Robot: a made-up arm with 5 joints.
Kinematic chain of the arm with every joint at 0, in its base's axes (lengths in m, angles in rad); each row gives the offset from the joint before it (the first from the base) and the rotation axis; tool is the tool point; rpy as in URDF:
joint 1: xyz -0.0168 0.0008 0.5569 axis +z
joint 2: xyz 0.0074 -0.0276 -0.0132 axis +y
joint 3: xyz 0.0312 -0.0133 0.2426 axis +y
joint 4: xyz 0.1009 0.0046 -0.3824 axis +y
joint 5: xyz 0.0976 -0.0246 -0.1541 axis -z
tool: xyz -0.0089 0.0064 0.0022 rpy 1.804 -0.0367 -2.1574
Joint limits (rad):
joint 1: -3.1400..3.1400
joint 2: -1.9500..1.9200
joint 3: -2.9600..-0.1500
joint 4: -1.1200..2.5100
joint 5: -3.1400..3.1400
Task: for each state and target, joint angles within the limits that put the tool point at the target. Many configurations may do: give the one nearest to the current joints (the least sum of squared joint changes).
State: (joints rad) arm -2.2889 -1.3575 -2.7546 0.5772 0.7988
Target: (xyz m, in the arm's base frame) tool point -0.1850 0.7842 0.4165
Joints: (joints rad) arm -1.4218 -1.7578 -2.9384 0.4482 0.8273
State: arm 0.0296 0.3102 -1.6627 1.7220 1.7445
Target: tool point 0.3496 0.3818 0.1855
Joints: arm 0.9060 1.1049 -1.7172 1.2988 1.7591
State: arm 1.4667 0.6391 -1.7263 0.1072 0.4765
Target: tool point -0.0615 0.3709 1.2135
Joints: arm 1.8286 -0.1590 -1.8846 -0.1155 0.4766
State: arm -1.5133 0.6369 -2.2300 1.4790 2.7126
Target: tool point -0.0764 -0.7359 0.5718
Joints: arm -1.5662 0.8816 -2.2799 1.2626 2.7113
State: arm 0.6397 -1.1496 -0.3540 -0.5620 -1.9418
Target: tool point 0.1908 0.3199 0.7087
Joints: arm 1.1829 -0.9171 -0.1535 -0.4532 -1.9343
